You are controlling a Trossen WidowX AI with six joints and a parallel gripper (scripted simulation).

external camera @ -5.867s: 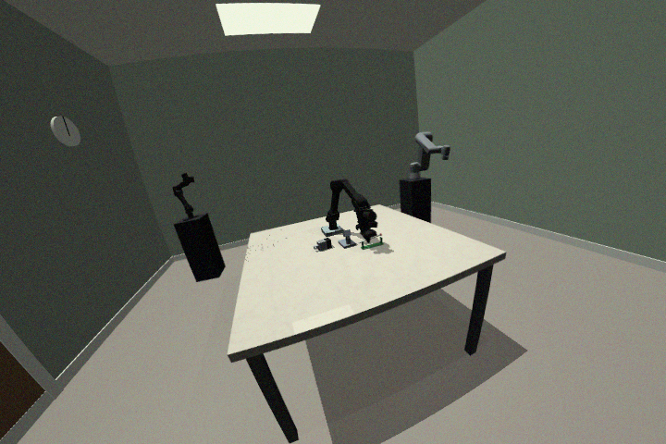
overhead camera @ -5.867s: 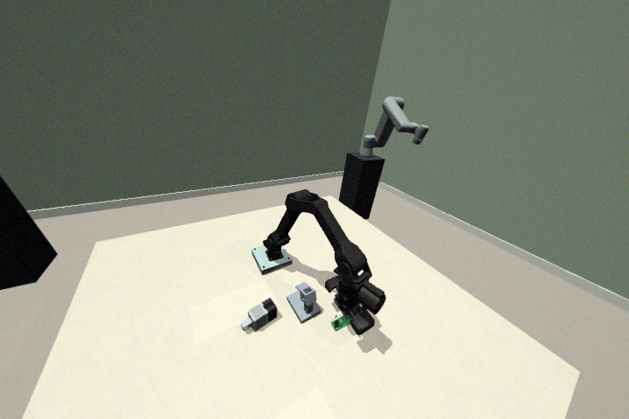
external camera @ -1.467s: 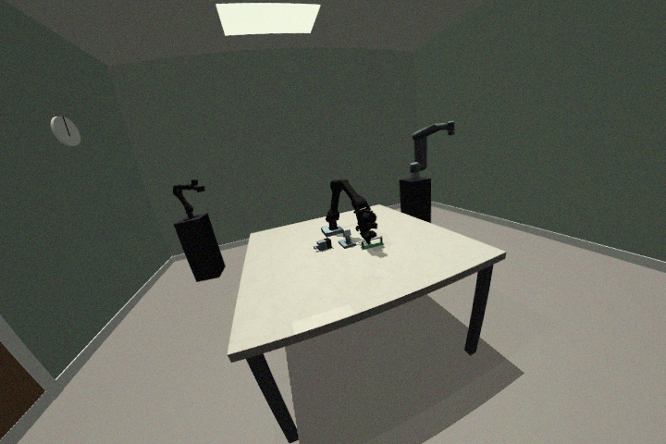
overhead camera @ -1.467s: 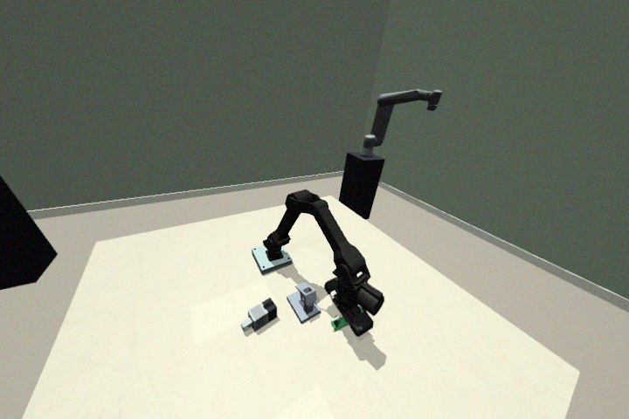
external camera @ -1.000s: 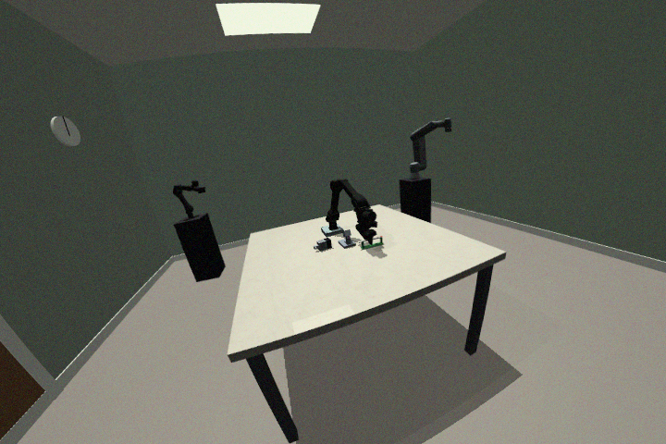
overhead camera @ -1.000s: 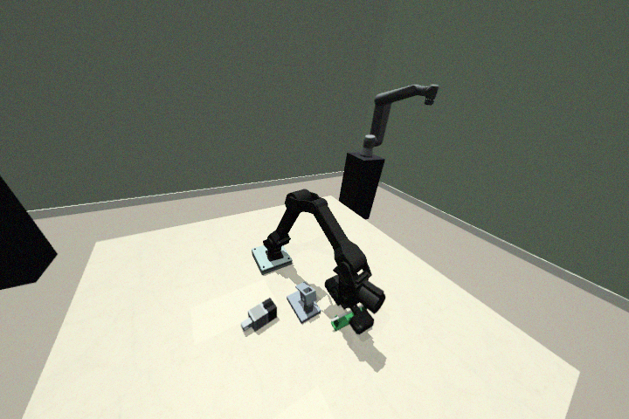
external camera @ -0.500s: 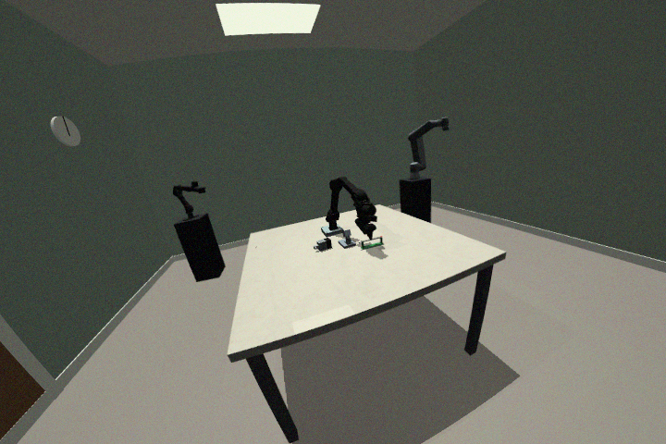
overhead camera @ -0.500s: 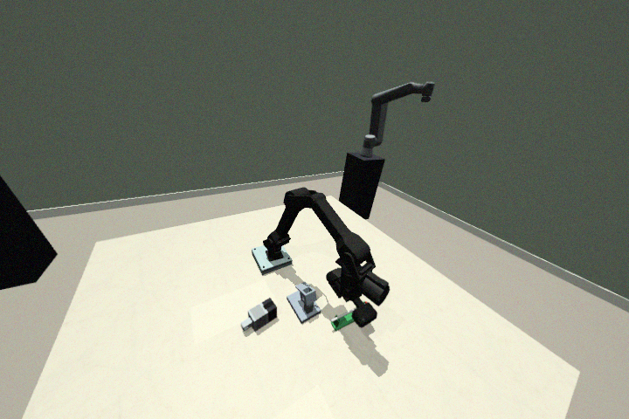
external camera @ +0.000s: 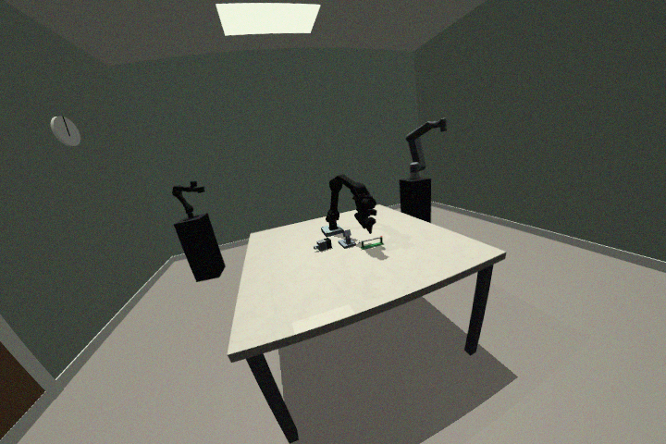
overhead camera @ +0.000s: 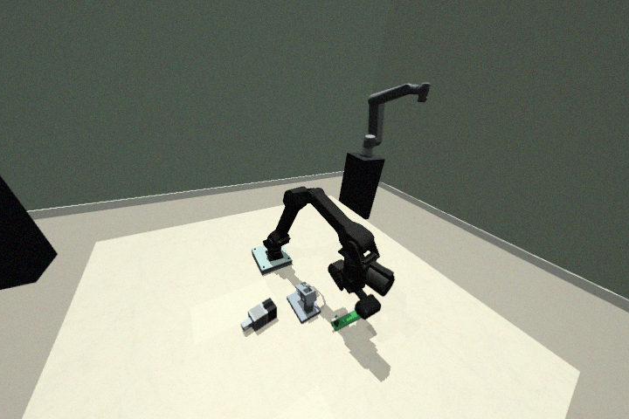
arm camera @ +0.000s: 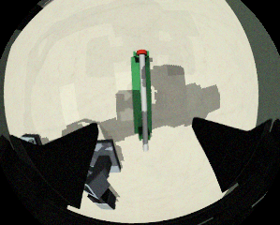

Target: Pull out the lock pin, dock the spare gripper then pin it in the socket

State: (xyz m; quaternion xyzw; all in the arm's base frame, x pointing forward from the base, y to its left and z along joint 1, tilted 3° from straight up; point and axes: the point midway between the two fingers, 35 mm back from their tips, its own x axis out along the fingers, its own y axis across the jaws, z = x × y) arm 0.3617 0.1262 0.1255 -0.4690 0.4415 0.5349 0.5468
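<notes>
Right now my gripper tip is 27 cm to the left of the spare gripper, 11 cm past it and 7 cm above it. The rest, counted from my gripper tip: green cradle: 8 cm below, 2 cm to the left; then mount: 10 cm to the right, 10 cm behind, 5 cm below.
</notes>
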